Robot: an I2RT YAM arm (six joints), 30 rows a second.
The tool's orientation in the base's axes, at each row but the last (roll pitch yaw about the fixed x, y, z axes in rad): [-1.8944 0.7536 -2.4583]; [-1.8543 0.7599 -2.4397]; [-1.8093 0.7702 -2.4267]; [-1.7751 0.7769 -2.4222]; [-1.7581 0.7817 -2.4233]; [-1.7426 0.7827 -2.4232]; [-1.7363 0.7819 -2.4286]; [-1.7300 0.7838 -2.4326]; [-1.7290 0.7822 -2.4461]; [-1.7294 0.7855 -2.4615]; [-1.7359 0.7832 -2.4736]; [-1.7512 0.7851 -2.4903]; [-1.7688 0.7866 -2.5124]
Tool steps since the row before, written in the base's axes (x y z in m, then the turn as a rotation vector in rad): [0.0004 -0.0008 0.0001 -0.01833 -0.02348 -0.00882]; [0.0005 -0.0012 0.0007 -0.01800 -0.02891 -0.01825]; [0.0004 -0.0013 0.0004 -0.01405 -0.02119 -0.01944]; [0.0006 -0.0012 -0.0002 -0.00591 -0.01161 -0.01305]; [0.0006 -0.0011 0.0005 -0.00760 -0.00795 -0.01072]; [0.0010 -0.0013 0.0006 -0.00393 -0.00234 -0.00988]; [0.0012 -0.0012 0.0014 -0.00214 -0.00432 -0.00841]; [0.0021 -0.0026 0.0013 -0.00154 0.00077 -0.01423]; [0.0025 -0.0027 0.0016 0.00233 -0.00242 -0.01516]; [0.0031 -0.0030 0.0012 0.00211 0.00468 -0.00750]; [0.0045 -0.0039 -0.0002 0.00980 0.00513 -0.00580]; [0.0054 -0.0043 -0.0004 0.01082 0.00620 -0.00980]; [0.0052 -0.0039 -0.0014 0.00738 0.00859 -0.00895]
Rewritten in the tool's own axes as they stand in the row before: [0.0001 -0.0005 0.0008 0.02721 -0.01485 0.00202]; [-0.0002 -0.0011 0.0010 0.03607 -0.01166 0.00749]; [0.0001 -0.0009 0.0011 0.03112 -0.00462 0.00587]; [0.0004 -0.0004 0.0013 0.01777 -0.00017 0.00491]; [-0.0002 -0.0008 0.0011 0.01533 -0.00029 0.00095]; [-0.0004 -0.0008 0.0015 0.01016 0.00392 -0.00016]; [-0.0011 -0.0012 0.0015 0.00908 0.00249 0.00231]; [-0.0008 -0.0015 0.0031 0.01052 0.00974 -0.00004]; [-0.0013 -0.0016 0.0035 0.01052 0.01026 0.00503]; [-0.0012 -0.0011 0.0042 0.00206 0.00880 -0.00093]; [-0.0007 0.0000 0.0059 -0.00361 0.01128 0.00395]; [-0.0009 0.0003 0.0068 -0.00182 0.01513 0.00441]; [-0.0004 0.0011 0.0066 -0.00145 0.01436 0.00023]
